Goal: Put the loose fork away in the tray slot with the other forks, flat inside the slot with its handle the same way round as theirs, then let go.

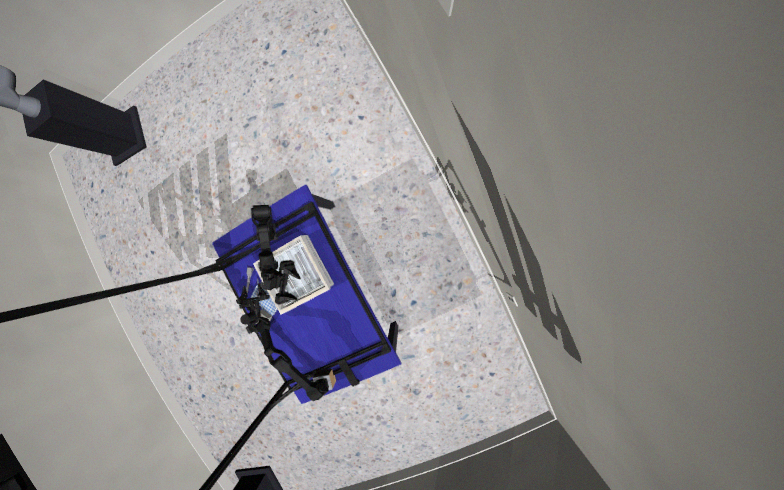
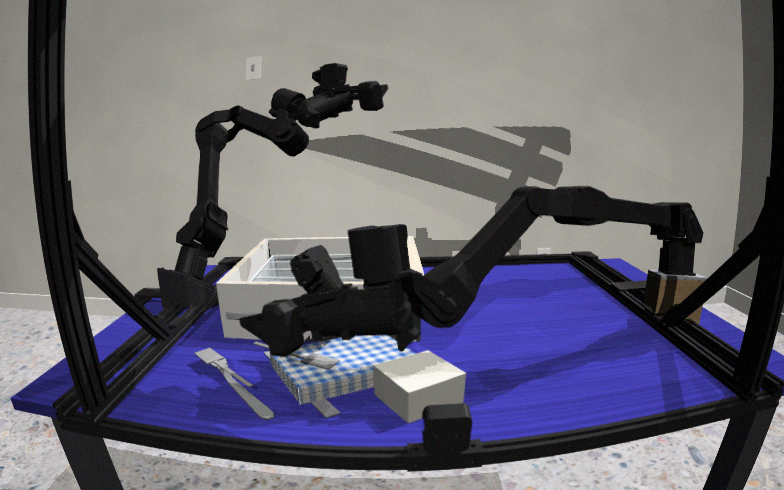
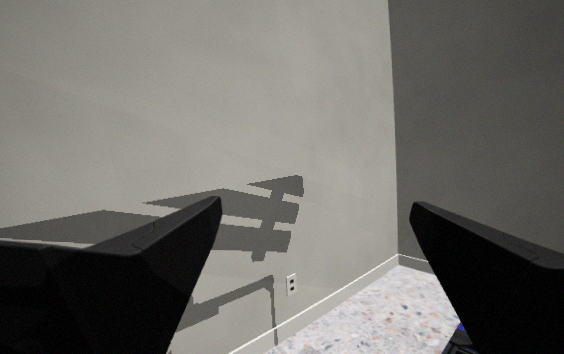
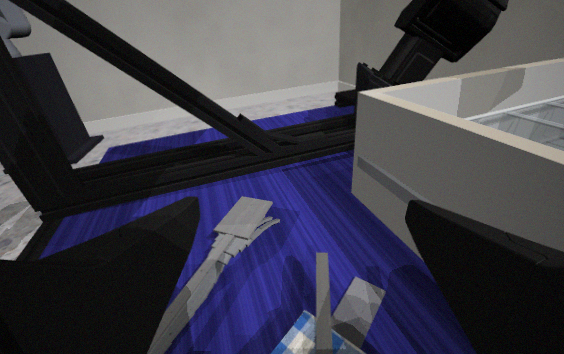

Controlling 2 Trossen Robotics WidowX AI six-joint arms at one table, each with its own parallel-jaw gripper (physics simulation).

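Observation:
Grey cutlery lies outside the tray: a long piece with a broad flat head (image 2: 209, 356) (image 4: 243, 218), a thin piece (image 2: 239, 375) against it, one piece (image 2: 317, 359) on the checked cloth, and a flat end (image 2: 326, 406) jutting from beside the cloth. I cannot tell which is the loose fork. The pale-walled tray (image 2: 248, 303) (image 4: 450, 165) has clear dividers; the forks inside cannot be made out. My left gripper (image 1: 294, 283) (image 2: 378, 95) (image 3: 315, 208) is open and empty, high above the tray. My right gripper (image 2: 260, 332) (image 4: 304, 208) is open and empty, low over the cutlery, in front of the tray.
A blue-and-white checked cloth stack (image 2: 352, 366) (image 4: 297, 335) lies before the tray, partly beneath my right gripper and forearm. A white block (image 2: 419, 384) stands to its right. A black frame (image 2: 289, 440) edges the blue table (image 2: 549, 323). A brown block (image 2: 685, 297) stands by the right arm's base.

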